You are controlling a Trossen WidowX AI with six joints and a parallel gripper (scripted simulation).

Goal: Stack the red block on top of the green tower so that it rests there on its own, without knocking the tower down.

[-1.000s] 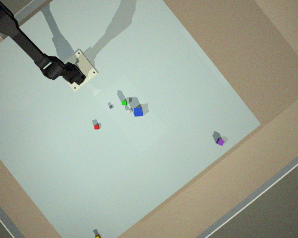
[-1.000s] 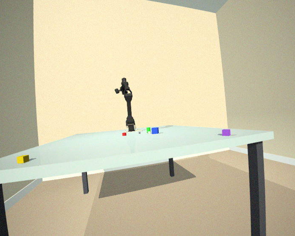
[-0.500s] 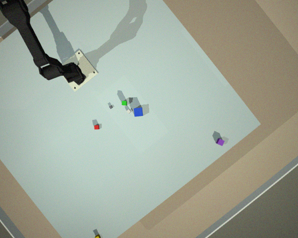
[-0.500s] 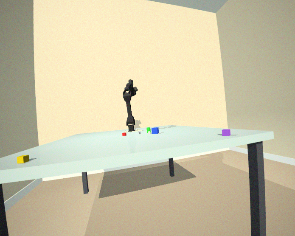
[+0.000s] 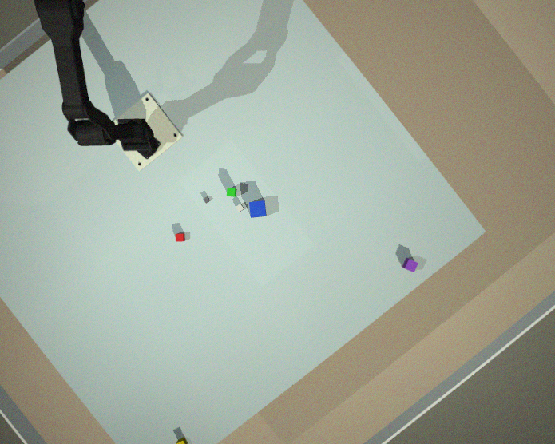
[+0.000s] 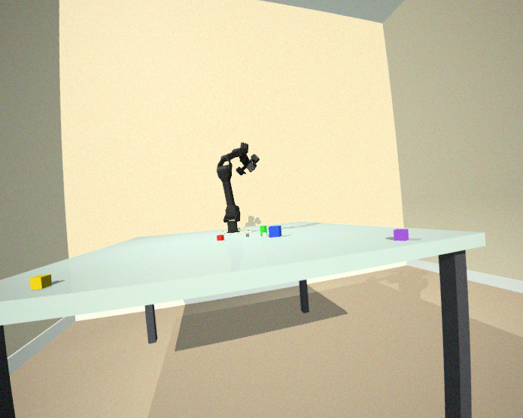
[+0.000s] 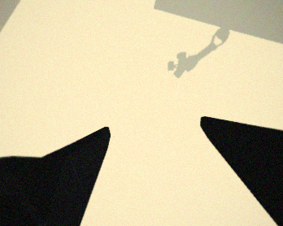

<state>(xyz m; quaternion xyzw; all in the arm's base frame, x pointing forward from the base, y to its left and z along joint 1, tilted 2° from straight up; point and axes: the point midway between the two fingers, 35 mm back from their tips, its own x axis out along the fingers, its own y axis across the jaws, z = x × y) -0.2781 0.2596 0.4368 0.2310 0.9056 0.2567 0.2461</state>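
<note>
My gripper tip is now 570 mm short of the red block, 430 mm above it and 410 mm to the left of it. The rest, counted from my gripper tip: green block: 600 mm ahead, 410 mm below, 200 mm to the right; small white cube: 640 mm ahead, 430 mm below, 220 mm to the right; small grey cube: 550 mm ahead, 430 mm below, 270 mm to the right.
</note>
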